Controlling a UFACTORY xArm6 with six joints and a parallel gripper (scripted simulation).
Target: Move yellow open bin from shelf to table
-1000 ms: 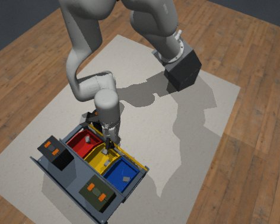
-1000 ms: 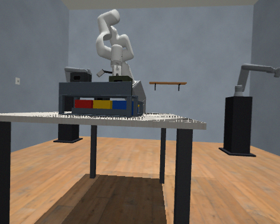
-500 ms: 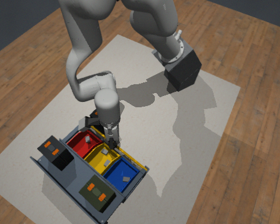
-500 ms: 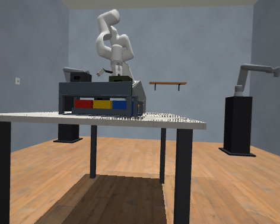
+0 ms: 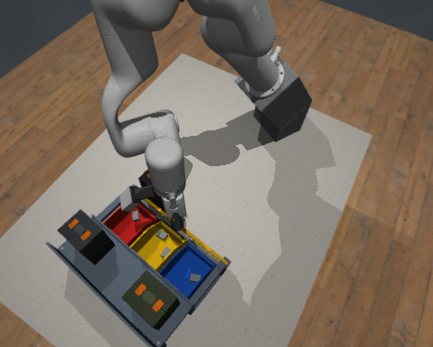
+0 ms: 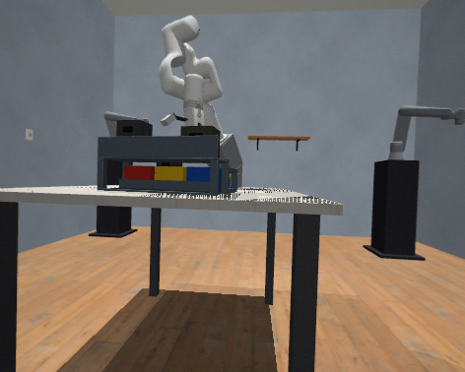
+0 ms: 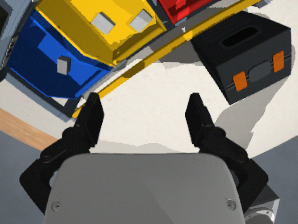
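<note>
Right now my hand is 100 mm above the thin yellow bar. The rest, counted from my hand: red bin (90 mm ahead, 120 mm to the right, 120 mm below); then blue bin (120 mm ahead, 100 mm to the left, 120 mm below); then yellow open bin (100 mm ahead, 10 mm to the right, 120 mm below).
</note>
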